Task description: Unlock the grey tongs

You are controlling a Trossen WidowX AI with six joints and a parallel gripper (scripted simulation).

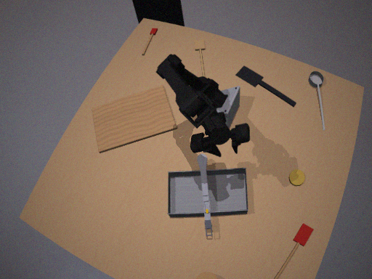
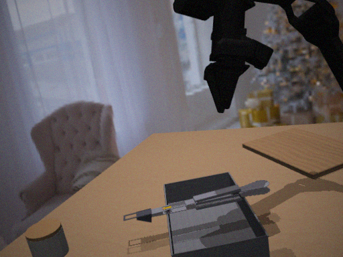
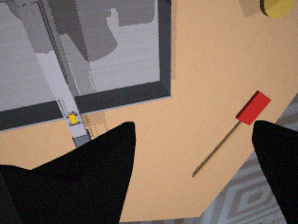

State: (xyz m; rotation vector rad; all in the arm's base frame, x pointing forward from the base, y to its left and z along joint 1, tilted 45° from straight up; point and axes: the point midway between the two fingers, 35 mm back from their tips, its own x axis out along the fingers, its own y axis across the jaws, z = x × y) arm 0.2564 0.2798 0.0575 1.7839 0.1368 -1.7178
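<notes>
The yellow lock piece lies 210 mm below my gripper tip, 160 mm ahead of it and 10 mm to the right of it. From my gripper tip the other things lie so: black spatula (510 mm behind, 270 mm below, 60 mm to the right); grey roasting tin (250 mm below, 80 mm ahead, 40 mm to the right); red-headed spatula (380 mm to the left, 270 mm below, 140 mm ahead).
</notes>
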